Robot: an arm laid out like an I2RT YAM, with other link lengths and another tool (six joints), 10 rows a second.
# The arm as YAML. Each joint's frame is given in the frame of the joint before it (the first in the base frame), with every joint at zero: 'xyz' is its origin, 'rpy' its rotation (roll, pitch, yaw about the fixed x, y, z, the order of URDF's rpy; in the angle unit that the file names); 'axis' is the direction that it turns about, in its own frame. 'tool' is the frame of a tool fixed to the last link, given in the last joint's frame.
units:
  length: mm
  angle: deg
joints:
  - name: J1
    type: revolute
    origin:
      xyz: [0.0, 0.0, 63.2]
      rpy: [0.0, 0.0, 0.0]
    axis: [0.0, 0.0, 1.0]
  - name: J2
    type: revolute
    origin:
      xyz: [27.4, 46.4, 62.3]
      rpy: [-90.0, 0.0, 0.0]
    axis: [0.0, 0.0, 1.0]
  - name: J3
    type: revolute
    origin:
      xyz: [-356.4, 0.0, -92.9]
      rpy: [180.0, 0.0, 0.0]
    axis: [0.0, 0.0, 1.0]
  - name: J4
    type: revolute
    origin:
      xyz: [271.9, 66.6, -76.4]
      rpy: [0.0, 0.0, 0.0]
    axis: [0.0, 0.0, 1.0]
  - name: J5
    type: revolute
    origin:
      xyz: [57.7, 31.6, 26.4]
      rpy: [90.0, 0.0, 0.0]
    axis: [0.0, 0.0, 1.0]
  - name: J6
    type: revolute
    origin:
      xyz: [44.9, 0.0, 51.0]
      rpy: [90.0, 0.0, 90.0]
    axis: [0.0, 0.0, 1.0]
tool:
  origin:
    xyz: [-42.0, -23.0, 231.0]
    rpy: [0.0, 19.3, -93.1]
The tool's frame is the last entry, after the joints.
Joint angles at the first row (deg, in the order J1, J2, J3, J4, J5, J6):
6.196, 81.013, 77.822, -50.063, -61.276, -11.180
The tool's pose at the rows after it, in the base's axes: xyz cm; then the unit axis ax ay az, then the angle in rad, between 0 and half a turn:
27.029 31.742 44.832 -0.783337 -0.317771 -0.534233 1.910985
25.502 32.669 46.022 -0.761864 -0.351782 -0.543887 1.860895
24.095 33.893 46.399 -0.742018 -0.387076 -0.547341 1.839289
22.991 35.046 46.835 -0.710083 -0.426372 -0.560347 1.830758
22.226 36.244 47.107 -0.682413 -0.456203 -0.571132 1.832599
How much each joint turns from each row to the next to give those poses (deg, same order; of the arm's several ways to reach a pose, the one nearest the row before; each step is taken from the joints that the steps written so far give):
1.246, -0.001, 0.000, 4.327, -10.229, -1.311
1.814, 0.001, -0.001, 2.644, -2.558, 0.020
2.710, 0.000, 0.001, 2.535, -0.349, -0.022
2.557, -0.001, -0.001, 4.065, -0.001, 0.022
2.580, 0.023, 0.001, 4.264, 0.897, 0.876

